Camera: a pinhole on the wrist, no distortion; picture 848 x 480 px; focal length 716.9 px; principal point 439.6 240.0 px. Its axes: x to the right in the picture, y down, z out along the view. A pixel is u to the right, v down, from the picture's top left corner.
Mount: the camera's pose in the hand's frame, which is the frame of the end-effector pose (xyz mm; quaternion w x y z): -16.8 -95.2 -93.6 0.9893 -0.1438 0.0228 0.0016
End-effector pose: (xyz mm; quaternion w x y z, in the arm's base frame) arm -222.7 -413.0 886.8 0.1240 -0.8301 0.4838 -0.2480
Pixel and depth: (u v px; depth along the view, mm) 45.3 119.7 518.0
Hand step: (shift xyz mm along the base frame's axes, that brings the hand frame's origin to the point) 142.9 240.0 -440.0
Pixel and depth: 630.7 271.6 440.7
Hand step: 182.0 -138.9 -255.3
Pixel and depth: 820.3 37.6 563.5
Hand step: 445.8 -239.1 -274.7
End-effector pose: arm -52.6 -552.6 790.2 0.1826 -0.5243 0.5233 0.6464
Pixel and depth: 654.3 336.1 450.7
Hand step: -277.0 195.2 -106.3
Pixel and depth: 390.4 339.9 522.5
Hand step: -274.1 298.3 48.1
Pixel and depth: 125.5 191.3 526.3
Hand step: -140.8 435.9 162.2
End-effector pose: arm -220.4 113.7 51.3 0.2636 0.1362 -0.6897 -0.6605
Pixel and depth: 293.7 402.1 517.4
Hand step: -94.1 381.9 147.7
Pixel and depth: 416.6 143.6 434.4
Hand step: -180.2 288.3 -25.1
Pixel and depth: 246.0 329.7 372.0
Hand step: -45.9 272.3 39.1
